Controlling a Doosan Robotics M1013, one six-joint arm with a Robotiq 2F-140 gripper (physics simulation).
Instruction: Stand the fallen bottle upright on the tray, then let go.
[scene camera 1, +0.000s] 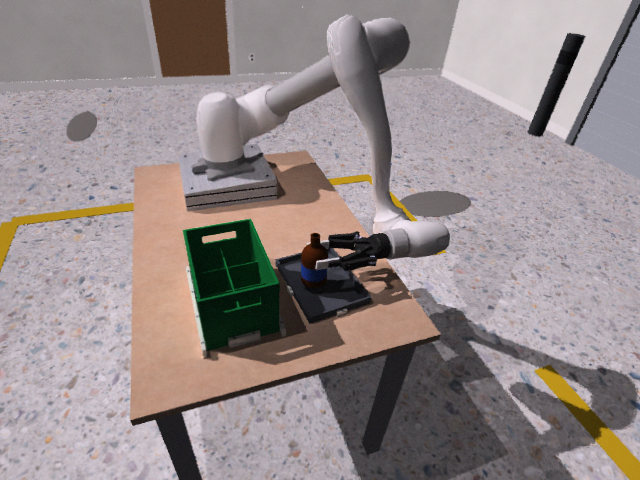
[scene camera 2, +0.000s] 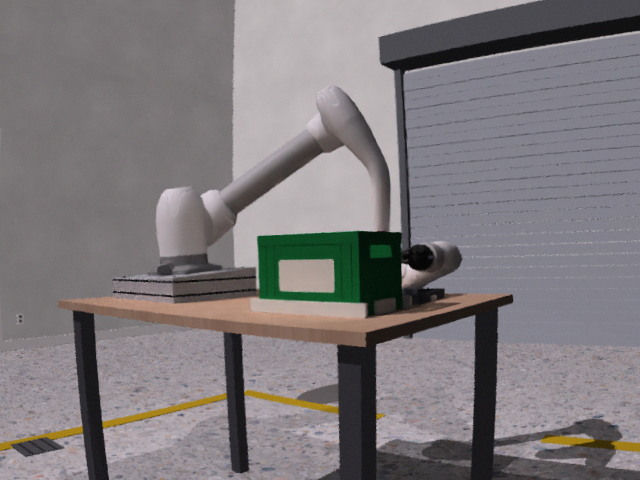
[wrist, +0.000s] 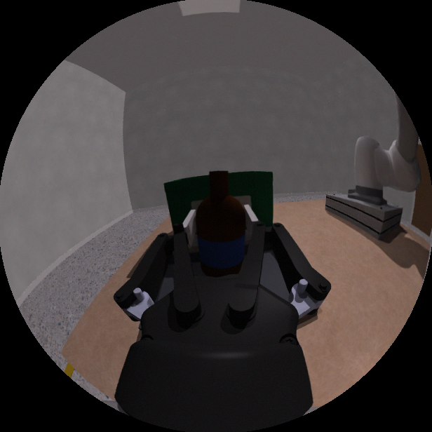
Labels:
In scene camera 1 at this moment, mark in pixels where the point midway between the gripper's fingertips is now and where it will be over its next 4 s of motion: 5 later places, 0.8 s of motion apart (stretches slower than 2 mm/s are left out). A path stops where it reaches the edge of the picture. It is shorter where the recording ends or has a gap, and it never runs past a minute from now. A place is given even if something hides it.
My gripper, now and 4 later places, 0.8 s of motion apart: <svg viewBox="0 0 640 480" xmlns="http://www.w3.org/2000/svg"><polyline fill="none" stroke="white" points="311,256 311,261 311,262 314,262 353,256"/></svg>

